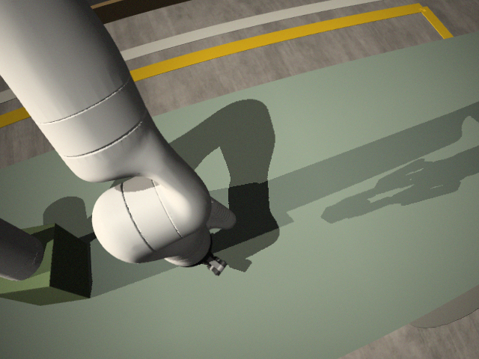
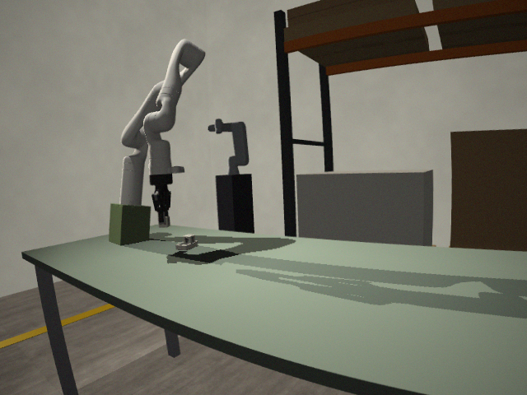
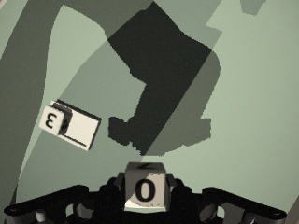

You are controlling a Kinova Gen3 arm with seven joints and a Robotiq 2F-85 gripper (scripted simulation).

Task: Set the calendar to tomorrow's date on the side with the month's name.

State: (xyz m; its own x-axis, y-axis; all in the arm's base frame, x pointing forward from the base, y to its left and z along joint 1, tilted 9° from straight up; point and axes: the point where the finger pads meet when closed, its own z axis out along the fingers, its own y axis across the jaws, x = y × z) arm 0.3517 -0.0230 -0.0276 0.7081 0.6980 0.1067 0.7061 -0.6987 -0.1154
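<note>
My gripper is now 40 mm past the white tray, 110 mm to the right of it and 120 mm above it. Also, from my hand: white cube: 10 mm below.
</note>
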